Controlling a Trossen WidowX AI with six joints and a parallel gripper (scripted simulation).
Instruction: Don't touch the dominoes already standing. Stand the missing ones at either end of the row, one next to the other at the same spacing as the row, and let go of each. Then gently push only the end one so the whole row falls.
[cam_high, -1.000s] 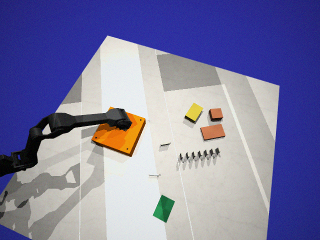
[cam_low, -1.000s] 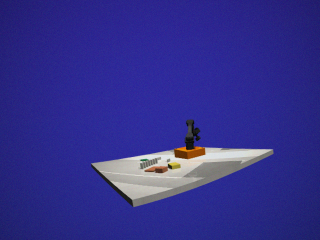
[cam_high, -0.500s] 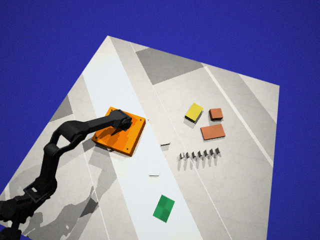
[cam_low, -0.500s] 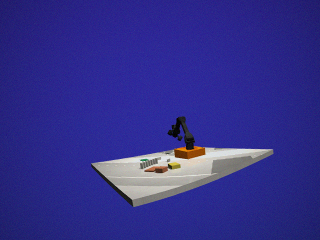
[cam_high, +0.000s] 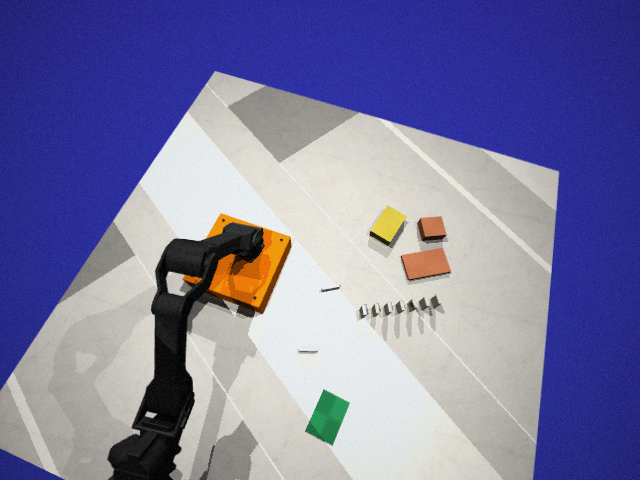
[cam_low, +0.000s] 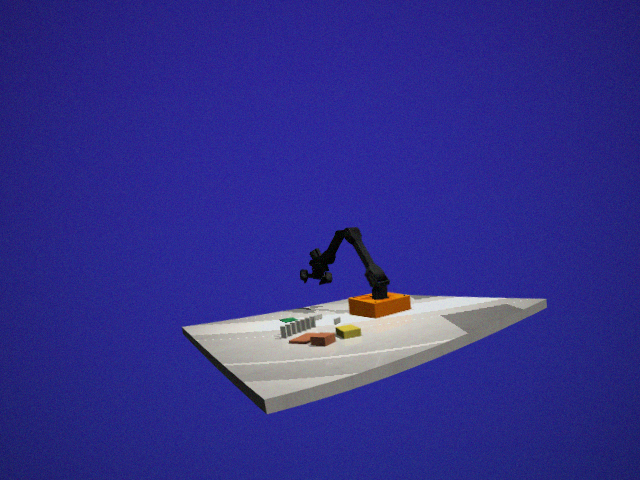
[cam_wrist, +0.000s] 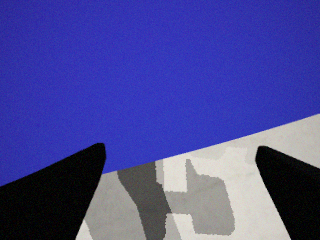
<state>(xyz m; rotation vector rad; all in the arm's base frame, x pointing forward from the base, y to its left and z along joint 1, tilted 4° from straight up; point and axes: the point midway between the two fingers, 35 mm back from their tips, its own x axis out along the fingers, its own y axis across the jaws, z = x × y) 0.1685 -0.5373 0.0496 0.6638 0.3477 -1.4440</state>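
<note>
My gripper tip is 23 cm short of the flat green piece, 32 cm to the right of it and 14 cm above it. Round my gripper tip: yellow block: 12 cm ahead, 86 cm to the left, 13 cm below; brown block: 24 cm ahead, 92 cm to the left, 13 cm below; flat orange block: 27 cm ahead, 81 cm to the left, 14 cm below.
</note>
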